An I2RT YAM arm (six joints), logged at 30 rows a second.
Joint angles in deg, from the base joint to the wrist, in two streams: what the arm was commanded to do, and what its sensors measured. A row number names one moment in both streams.
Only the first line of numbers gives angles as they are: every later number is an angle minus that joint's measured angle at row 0.
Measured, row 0:
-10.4, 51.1, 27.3, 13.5, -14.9, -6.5
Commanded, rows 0 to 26:
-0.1, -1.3, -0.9, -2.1, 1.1, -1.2
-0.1, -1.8, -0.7, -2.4, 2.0, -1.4
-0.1, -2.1, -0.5, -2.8, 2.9, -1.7
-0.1, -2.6, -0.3, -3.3, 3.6, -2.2
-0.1, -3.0, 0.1, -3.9, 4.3, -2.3
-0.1, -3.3, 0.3, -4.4, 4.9, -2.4
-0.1, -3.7, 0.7, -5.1, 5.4, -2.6
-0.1, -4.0, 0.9, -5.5, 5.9, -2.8
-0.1, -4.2, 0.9, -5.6, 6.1, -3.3
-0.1, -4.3, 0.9, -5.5, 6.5, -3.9
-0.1, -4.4, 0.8, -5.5, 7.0, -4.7
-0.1, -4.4, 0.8, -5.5, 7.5, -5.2
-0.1, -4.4, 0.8, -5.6, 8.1, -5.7
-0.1, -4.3, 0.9, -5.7, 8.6, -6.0
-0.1, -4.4, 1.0, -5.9, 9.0, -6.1
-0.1, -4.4, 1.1, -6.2, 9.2, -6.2
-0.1, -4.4, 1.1, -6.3, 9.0, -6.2
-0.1, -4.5, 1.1, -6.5, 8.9, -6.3
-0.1, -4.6, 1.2, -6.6, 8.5, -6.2
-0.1, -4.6, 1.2, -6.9, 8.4, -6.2
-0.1, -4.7, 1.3, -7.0, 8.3, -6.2
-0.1, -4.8, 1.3, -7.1, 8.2, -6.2
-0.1, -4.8, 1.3, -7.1, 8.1, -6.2
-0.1, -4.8, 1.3, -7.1, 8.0, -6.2
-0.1, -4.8, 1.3, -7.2, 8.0, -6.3
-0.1, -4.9, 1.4, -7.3, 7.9, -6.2
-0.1, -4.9, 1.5, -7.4, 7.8, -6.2
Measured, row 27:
0.0, -4.3, -0.2, -6.4, 7.7, -5.8
